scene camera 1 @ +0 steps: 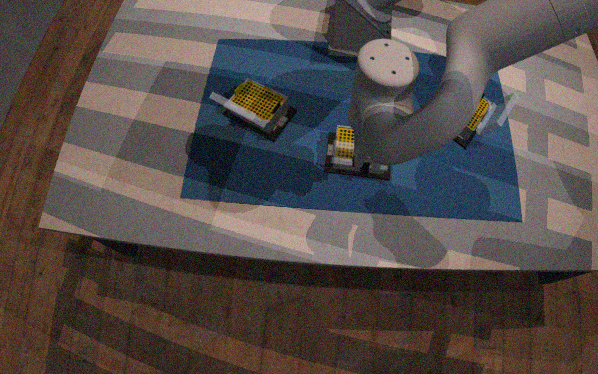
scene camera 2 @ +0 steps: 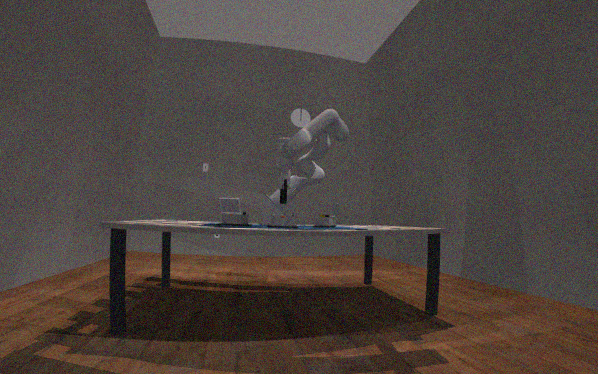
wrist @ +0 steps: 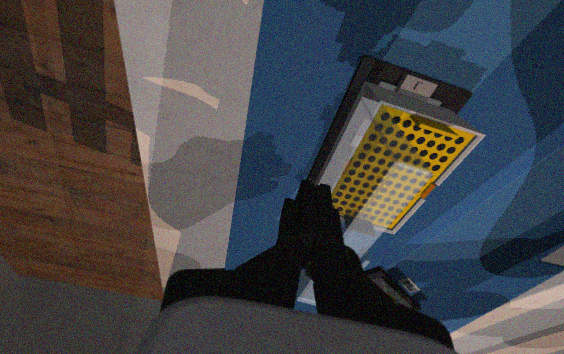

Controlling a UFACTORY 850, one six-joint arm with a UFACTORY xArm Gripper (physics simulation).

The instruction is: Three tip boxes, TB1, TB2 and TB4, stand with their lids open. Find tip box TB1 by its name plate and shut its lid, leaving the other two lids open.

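Note:
The middle tip box (scene camera 1: 345, 145) (scene camera 2: 281, 220) (wrist: 405, 160) shows its yellow rack; a translucent sheet crosses its near end in the wrist view, and its lid's angle is unclear. Its name plate (wrist: 418, 86) is too blurred to read. The left tip box (scene camera 1: 257, 102) (scene camera 2: 235, 218) has its lid (scene camera 1: 240, 110) (scene camera 2: 230, 206) standing open. The right tip box (scene camera 1: 475, 117) (scene camera 2: 326, 220) has its lid (scene camera 1: 507, 109) standing open; its plate (wrist: 410, 285) is unreadable. My gripper (scene camera 1: 366, 165) (scene camera 2: 283, 201) (wrist: 308, 199) is shut and empty, over the front side of the middle box.
The boxes stand on a blue mat (scene camera 1: 250, 180) (wrist: 280, 75) on the table (scene camera 1: 150, 215) (scene camera 2: 150, 223). The arm (scene camera 1: 430, 130) (scene camera 2: 310, 140) hangs over the middle and partly hides the middle and right boxes in scene camera 1. The table's front edge lies left in the wrist view.

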